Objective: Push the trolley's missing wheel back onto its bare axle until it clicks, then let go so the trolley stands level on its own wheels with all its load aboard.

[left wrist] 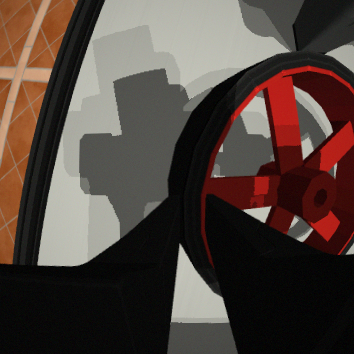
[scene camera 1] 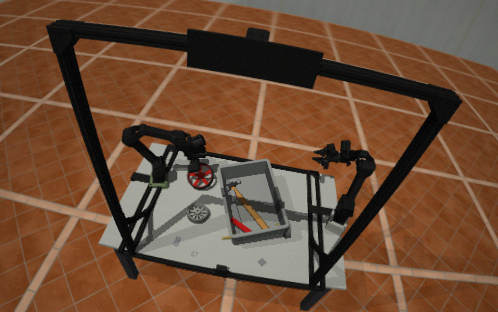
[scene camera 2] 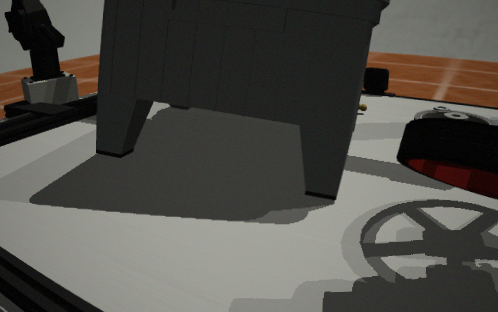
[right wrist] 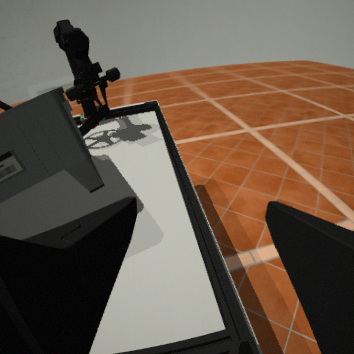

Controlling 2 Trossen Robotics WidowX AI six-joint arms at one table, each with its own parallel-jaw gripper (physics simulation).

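Frame: origin at the left arm's base, x ahead, y left, z up, level; metres.
Seen in the pictures: left gripper, fingertip midpoint: (left wrist: 190, 202) (scene camera 1: 199, 164) (right wrist: 105, 106); right gripper, fingertip midpoint: (scene camera 1: 312, 155) (right wrist: 201, 207); left arm's base, origin of the base link: (scene camera 1: 158, 178) (right wrist: 90, 113); right arm's base, origin of the base link: (scene camera 1: 339, 219) (scene camera 2: 47, 77).
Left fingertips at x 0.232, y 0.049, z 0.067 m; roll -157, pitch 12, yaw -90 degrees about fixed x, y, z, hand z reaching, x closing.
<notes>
Pixels of each thing's middle, then the offset from my left fingertips to it. "spot": a spot on its surface instead. Level surfaces: height alone.
- grey box-shaped trolley, surface spot: (scene camera 2: 225, 65) spot: dy -0.096, dx +0.234, dz +0.032 m
- wooden-handled hammer, body centre: (scene camera 1: 248, 204) dy -0.281, dx +0.249, dz -0.016 m
- red-handled tool, body centre: (scene camera 1: 240, 226) dy -0.395, dx +0.193, dz -0.039 m
- brass stub, surface spot: (scene camera 2: 363, 107) (scene camera 1: 223, 237) spot: dy -0.426, dx +0.107, dz -0.082 m
- grey spoked wheel, body centre: (scene camera 2: 454, 131) (scene camera 1: 197, 213) dy -0.285, dx -0.016, dz -0.073 m
- table, its level: dz -0.095 m
- black block, surface spot: (scene camera 2: 376, 80) spot: dy -0.589, dx +0.082, dz -0.064 m
The grey box-shaped trolley (scene camera 1: 256, 240) (scene camera 2: 225, 65) (right wrist: 40, 145) stands on the table, with a wooden-handled hammer (scene camera 1: 252, 210) and a red-handled tool (scene camera 1: 240, 224) inside. A brass stub (scene camera 1: 227, 238) (scene camera 2: 363, 107) sticks out low at its near left corner in scene camera 1. A grey spoked wheel (scene camera 1: 199, 213) lies flat left of the trolley. My left gripper (scene camera 1: 195, 169) (left wrist: 190, 202) is shut on the rim of a red-spoked, black-tyred wheel (scene camera 1: 201, 177) (scene camera 2: 450, 142) (left wrist: 305, 192), which is tilted and raised above the table. My right gripper (scene camera 1: 318, 157) (right wrist: 201, 207) is open and empty, high up.
A black frame (scene camera 1: 86, 112) rises around the table (scene camera 1: 165, 235). Small flat grey pieces (scene camera 1: 177, 241) (scene camera 1: 262, 262) lie near the front edge. A black block (scene camera 1: 222, 270) (scene camera 2: 376, 80) sits at the front rail.
</notes>
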